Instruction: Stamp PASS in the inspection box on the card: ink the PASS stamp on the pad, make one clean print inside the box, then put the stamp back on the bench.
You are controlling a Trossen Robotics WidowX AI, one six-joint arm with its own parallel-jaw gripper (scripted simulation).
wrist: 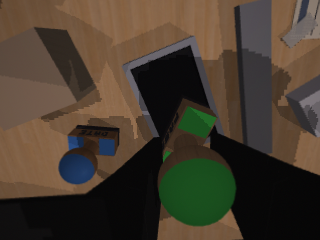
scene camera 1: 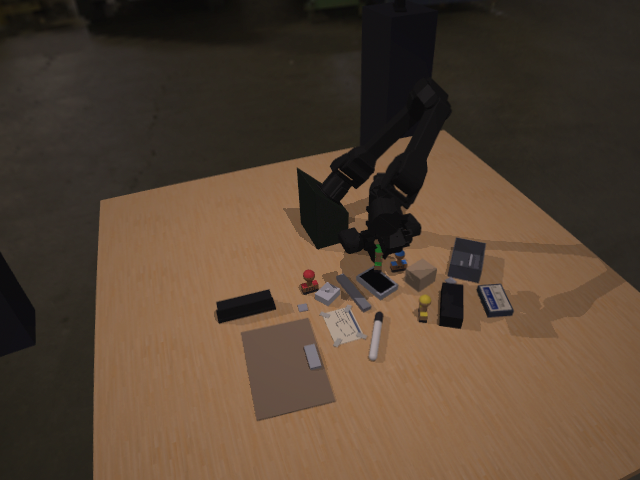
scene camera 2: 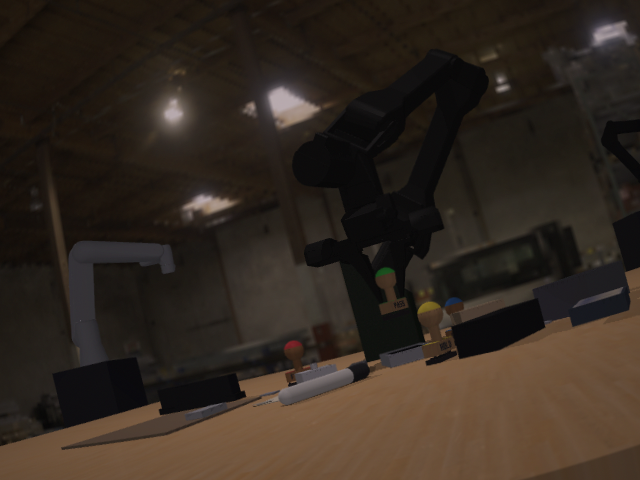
Observation:
In view: my gripper (scene camera 2: 391, 299), a green-knobbed PASS stamp (scene camera 2: 385, 278), a tan cube (scene camera 1: 420, 275), a blue-knobbed stamp (wrist: 78, 165) and a white marker (scene camera 2: 310, 388).
The green-knobbed PASS stamp is seen too in the wrist view (wrist: 196, 186). My gripper also shows in the wrist view (wrist: 185, 143) and in scene camera 1 (scene camera 1: 378, 259). The wrist view does not show the white marker: it is out of frame.

